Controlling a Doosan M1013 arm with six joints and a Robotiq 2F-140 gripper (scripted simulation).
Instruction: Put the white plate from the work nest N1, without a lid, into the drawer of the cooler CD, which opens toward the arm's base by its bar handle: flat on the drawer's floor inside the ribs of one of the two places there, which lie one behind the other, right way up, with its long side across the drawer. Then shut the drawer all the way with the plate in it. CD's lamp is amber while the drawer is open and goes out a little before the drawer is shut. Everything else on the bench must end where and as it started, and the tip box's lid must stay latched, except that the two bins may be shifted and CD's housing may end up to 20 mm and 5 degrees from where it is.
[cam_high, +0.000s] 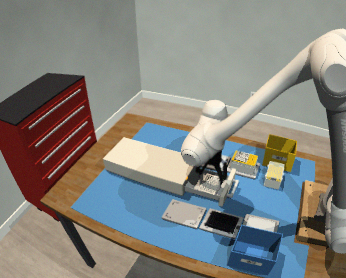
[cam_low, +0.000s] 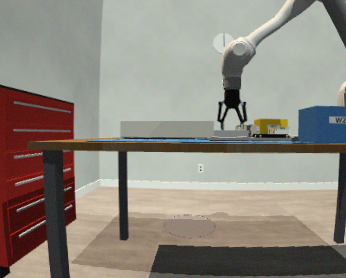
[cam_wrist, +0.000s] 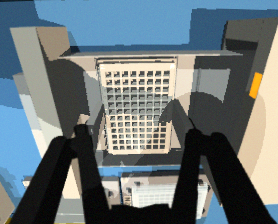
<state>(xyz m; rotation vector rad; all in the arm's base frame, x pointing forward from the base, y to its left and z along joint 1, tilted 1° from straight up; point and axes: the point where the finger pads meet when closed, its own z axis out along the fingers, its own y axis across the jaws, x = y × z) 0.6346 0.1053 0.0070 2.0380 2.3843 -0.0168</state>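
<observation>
My hand is 20 mm above the white plate. Round my hand: clear plate 80 mm ahead, 170 mm to the right, 20 mm below; then cooler CD 170 mm ahead, 30 mm to the left, 10 mm below; then drawer 40 mm ahead, 10 mm to the left, 20 mm below.
</observation>
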